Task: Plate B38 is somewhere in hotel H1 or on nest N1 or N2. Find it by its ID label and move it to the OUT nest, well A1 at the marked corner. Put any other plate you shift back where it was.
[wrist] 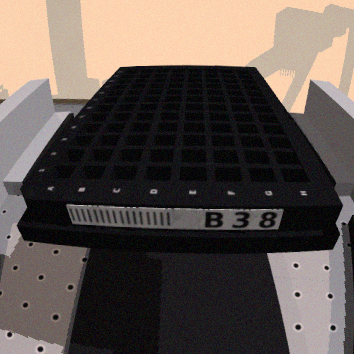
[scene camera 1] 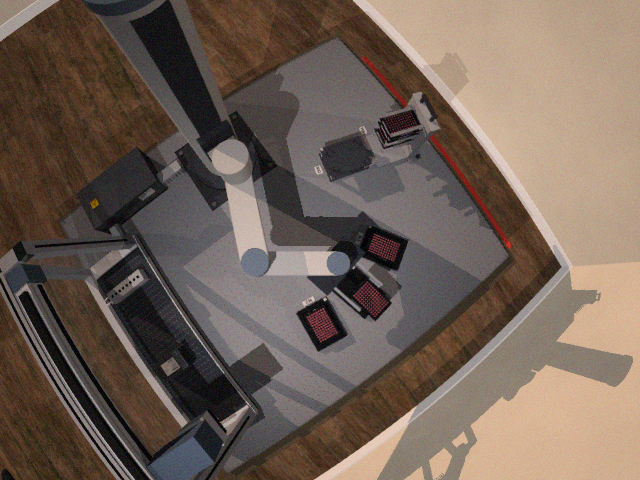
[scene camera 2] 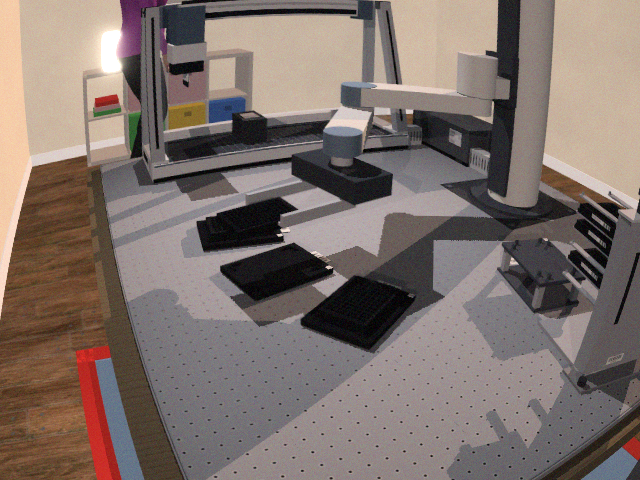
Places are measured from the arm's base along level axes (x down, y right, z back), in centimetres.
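Pixels of known places: gripper, fingertip midpoint: (wrist: 179, 95) (scene camera 1: 370, 297) (scene camera 2: 263, 210); arm's base, link origin: (scene camera 2: 511, 203).
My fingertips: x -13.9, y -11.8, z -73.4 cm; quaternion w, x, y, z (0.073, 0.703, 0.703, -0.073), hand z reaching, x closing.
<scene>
Ahead of a thing's pixels: the offset from my fingertips to its top centre. "pt": to the spot under its first point.
My gripper (scene camera 1: 370, 298) (scene camera 2: 263, 208) (wrist: 179, 95) is shut on a black plate {dx +0.3, dy +0.0, dz -0.6 cm} (scene camera 1: 373, 301) (scene camera 2: 258, 214) (wrist: 192, 191), held level by its two long sides. Its label reads B38 in the wrist view, with letters A to H along the near edge. The middle nest {dx +11.0, dy +0.5, dz +2.3 cm} (scene camera 2: 273, 273) (wrist: 200, 300) is black and carries no plate; the held plate is above it, with a gap. The nest's marked corner does not show in the wrist view. Plates stand on the nests either side, one nearer the column {dx +10.0, dy -16.7, dz +9.8 cm} (scene camera 1: 384, 246) (scene camera 2: 361, 304), one farther off {dx +10.0, dy +18.4, dz +0.9 cm} (scene camera 1: 321, 324) (scene camera 2: 214, 232).
Hotel H1 (scene camera 1: 426, 111) (scene camera 2: 615, 310) holds several stacked plates. A low stand (scene camera 1: 345, 155) (scene camera 2: 540, 263) without a plate is beside it. The arm's column (scene camera 2: 524, 103) rises behind. A gantry frame (scene camera 2: 385, 51) over a dark deck stands along the far side, near a dark box {pt dx +1.1, dy +49.7, dz +83.3 cm} (scene camera 1: 121, 188) (scene camera 2: 444, 136).
</scene>
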